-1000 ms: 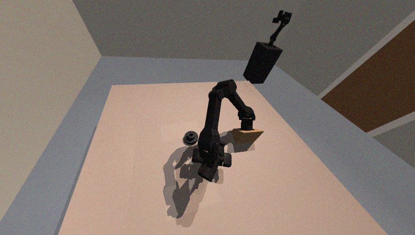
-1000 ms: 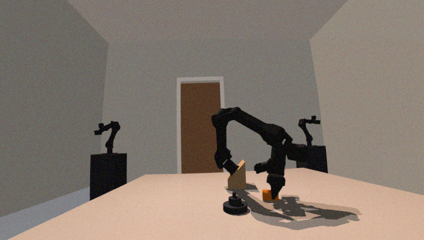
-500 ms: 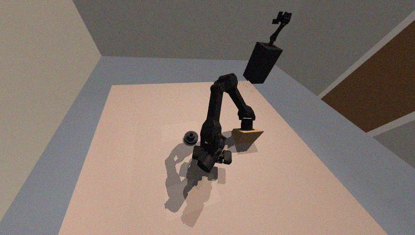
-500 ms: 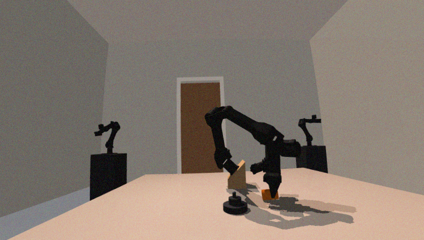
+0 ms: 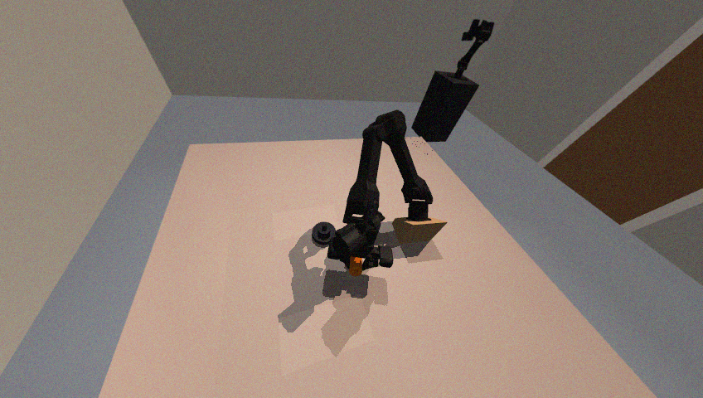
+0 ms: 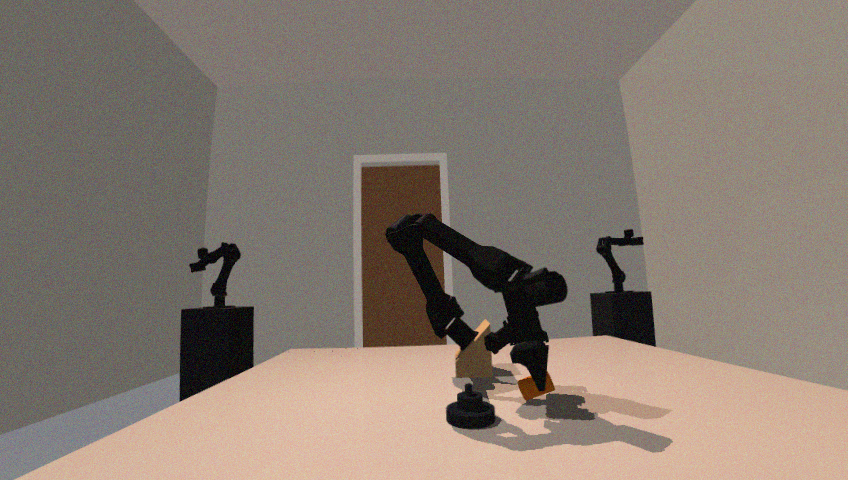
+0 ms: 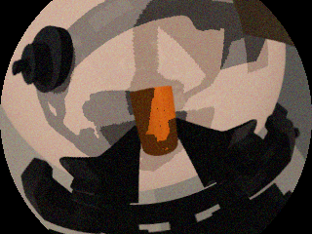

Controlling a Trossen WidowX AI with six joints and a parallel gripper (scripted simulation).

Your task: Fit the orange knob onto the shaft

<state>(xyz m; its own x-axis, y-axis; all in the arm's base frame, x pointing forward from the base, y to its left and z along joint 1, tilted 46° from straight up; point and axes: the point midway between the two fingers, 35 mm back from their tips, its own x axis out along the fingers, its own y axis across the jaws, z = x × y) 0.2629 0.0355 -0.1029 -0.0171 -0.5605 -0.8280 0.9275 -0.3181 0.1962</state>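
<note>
My gripper tip is 70 mm short of the pedestal and 150 mm to the left of it. Also, from my gripper tip: orange knob (10 mm to the right).
</note>
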